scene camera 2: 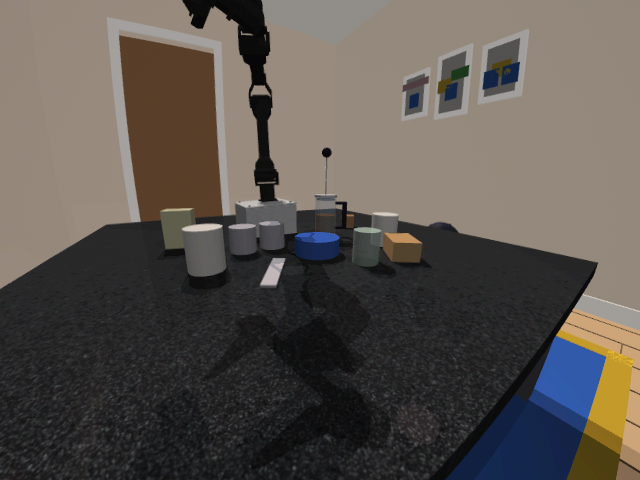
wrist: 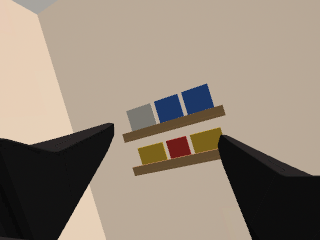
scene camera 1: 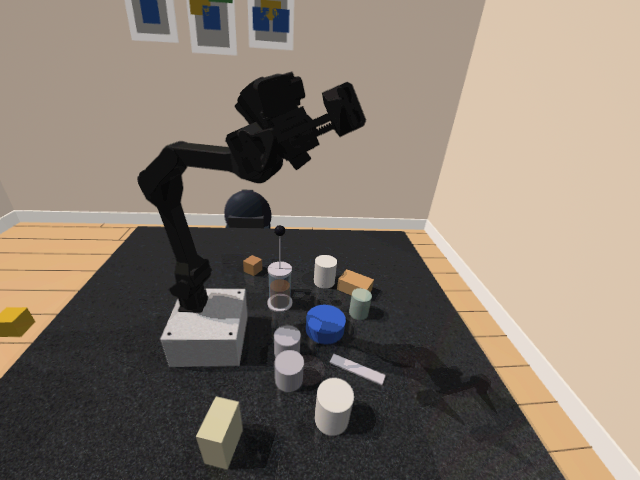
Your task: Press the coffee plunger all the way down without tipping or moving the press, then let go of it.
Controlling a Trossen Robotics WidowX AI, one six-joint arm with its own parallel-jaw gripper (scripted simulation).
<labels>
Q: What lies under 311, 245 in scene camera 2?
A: A blue disc.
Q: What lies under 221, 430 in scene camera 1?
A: A cream block.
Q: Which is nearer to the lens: the cream block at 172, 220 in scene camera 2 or the pale green cylinder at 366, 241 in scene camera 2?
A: The pale green cylinder.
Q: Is my gripper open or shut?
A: Open.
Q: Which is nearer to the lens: the blue disc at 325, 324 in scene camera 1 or the white cylinder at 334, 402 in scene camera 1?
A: The white cylinder.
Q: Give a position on a coffee press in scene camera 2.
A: At 325, 204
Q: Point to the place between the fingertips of my gripper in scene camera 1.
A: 308, 117
</labels>
